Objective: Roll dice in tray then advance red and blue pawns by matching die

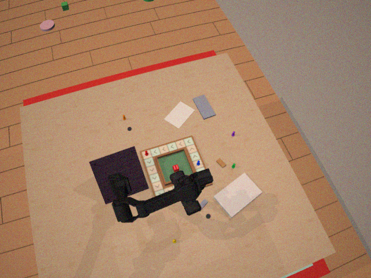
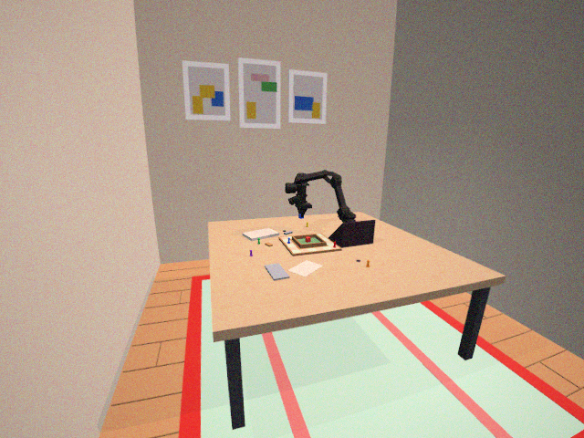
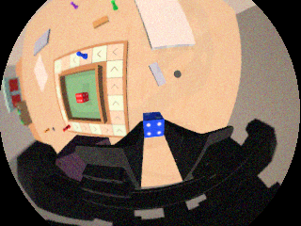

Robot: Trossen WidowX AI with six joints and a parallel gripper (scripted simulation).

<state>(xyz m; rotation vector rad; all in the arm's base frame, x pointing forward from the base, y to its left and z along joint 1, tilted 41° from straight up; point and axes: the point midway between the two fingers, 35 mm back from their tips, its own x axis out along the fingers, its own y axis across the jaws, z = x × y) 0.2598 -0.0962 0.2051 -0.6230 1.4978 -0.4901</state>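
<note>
My gripper tip is now 32 cm to the right of the red pawn, 9 cm above it and 8 cm past it. Also, from my gripper tip: small grey block: 11 cm below, 8 cm ahead, 2 cm to the right; yellow pawn: 14 cm to the right, 10 cm below, 10 cm behind; green tray: 20 cm to the left, 11 cm below, 3 cm ahead.
</note>
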